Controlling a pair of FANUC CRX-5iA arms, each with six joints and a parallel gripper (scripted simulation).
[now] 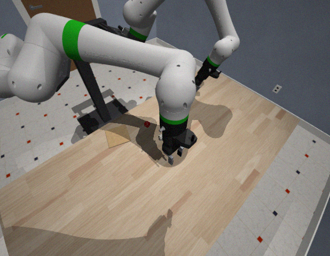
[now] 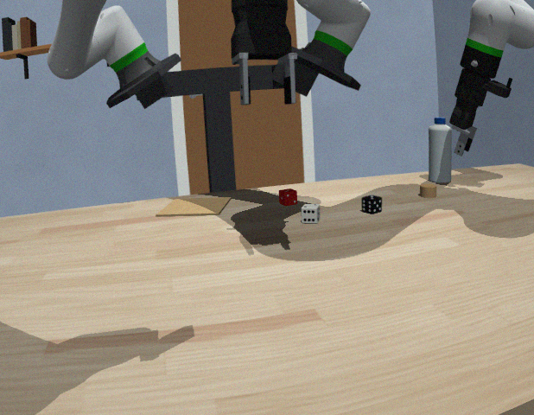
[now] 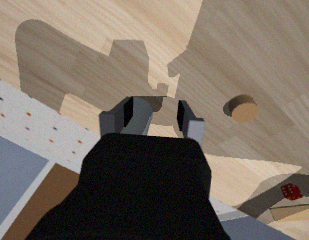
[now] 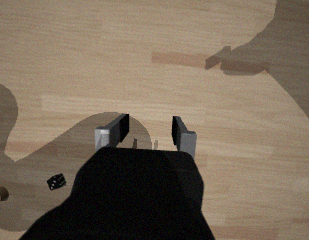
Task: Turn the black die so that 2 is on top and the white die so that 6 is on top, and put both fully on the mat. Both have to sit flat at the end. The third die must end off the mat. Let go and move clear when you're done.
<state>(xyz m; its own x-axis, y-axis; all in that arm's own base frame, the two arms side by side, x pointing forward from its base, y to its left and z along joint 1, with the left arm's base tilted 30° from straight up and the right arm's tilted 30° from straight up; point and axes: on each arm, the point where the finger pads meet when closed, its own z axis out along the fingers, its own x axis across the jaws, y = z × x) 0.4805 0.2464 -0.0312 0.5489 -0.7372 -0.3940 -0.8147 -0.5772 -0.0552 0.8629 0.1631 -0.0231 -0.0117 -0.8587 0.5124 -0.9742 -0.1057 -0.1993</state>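
My right hand is 38 cm past the red die, 7 cm to the right of it and 23 cm above it. Round my right hand: tan mat 41 cm behind, 14 cm to the right, 24 cm below; white die 23 cm behind, 9 cm to the left, 23 cm below; black die 26 cm behind, 22 cm to the left, 23 cm below.
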